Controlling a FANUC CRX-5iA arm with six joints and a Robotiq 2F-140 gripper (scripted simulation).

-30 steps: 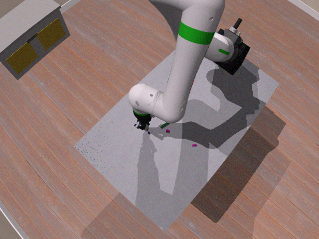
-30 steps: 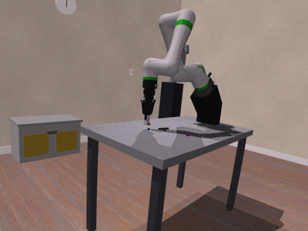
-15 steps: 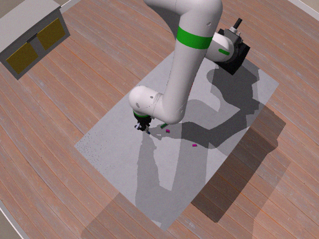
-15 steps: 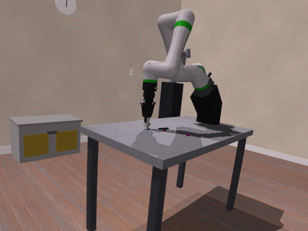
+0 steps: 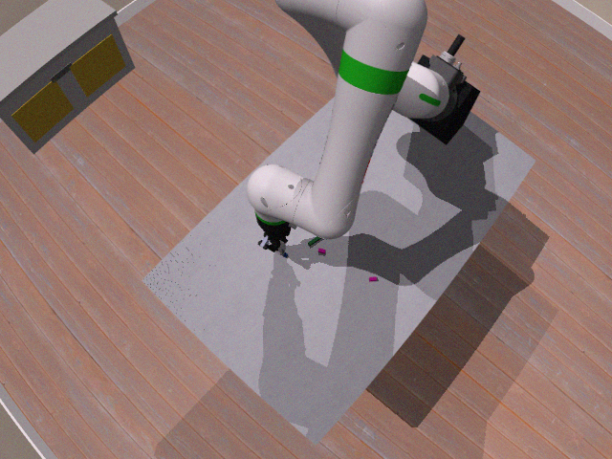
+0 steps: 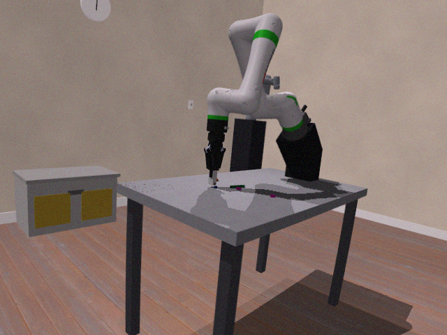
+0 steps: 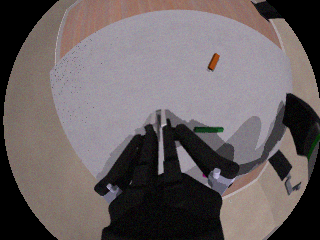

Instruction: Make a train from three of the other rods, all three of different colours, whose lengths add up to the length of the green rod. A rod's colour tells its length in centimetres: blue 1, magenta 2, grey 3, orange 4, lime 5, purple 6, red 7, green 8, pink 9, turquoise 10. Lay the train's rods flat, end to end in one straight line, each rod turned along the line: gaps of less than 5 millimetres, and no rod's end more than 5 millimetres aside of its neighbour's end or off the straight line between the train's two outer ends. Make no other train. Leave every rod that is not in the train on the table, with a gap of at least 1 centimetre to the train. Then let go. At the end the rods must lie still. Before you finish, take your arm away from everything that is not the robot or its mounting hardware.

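The small blue rod lies 2 cm to the left of my hand and 4 cm below it. From my hand the other things lie so: orange rod (13 cm behind, 10 cm to the right, 4 cm below); grey rod (3 cm below); green rod (11 cm behind, 6 cm to the left, 4 cm below).
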